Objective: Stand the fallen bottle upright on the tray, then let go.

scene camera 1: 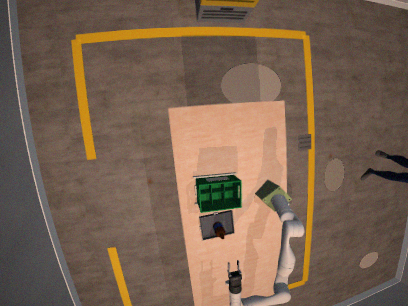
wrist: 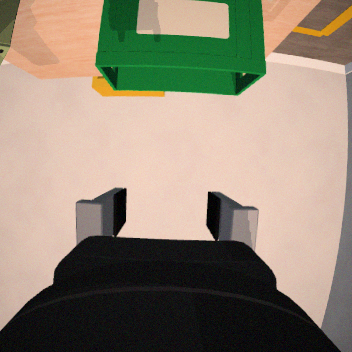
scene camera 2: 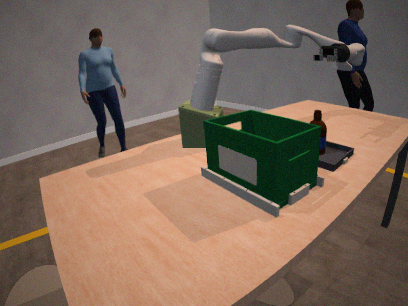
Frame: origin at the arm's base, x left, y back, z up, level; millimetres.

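Seen in the pictures: gripper, fingertip midpoint: [scene camera 1: 233, 262] [wrist: 166, 206] [scene camera 2: 320, 57]; arm's base, origin of the base link: [scene camera 1: 277, 199] [scene camera 2: 201, 107].
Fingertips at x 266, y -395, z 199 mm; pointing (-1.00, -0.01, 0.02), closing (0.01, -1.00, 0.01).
Observation:
Pixels of each thing's middle, then the offset from my fingertips to it.
- brown bottle, body centre: [scene camera 2: 317, 131] [scene camera 1: 220, 231] dx -47, dy -15, dz -264 mm
- dark tray, body centre: [scene camera 2: 315, 150] [scene camera 1: 217, 225] dx -59, dy -18, dz -334 mm
- green crate, body centre: [wrist: 179, 38] [scene camera 2: 261, 153] [scene camera 1: 217, 192] dx -353, dy -21, dz -259 mm
A brown bottle [scene camera 1: 219, 229] [scene camera 2: 321, 131] with a blue label stands upright on the dark tray [scene camera 1: 204, 232] [scene camera 2: 345, 148]; the crate hides part of its base side in scene camera 2. The bottle does not show in the wrist view. My gripper [scene camera 1: 234, 265] [scene camera 2: 322, 56] [wrist: 166, 206] is open and empty. It is apart from the bottle, above the table on the side of the tray away from the crate, and higher than the bottle's top.
A green crate [scene camera 1: 240, 199] [scene camera 2: 232, 159] [wrist: 182, 55] with compartments stands right beside the tray, with pale rails [scene camera 2: 240, 192] along its foot. The arm's base stands on a green block [scene camera 1: 266, 192] [scene camera 2: 192, 127] at the table's side. Two people [scene camera 2: 101, 75] [scene camera 2: 354, 45] stand beyond the table.

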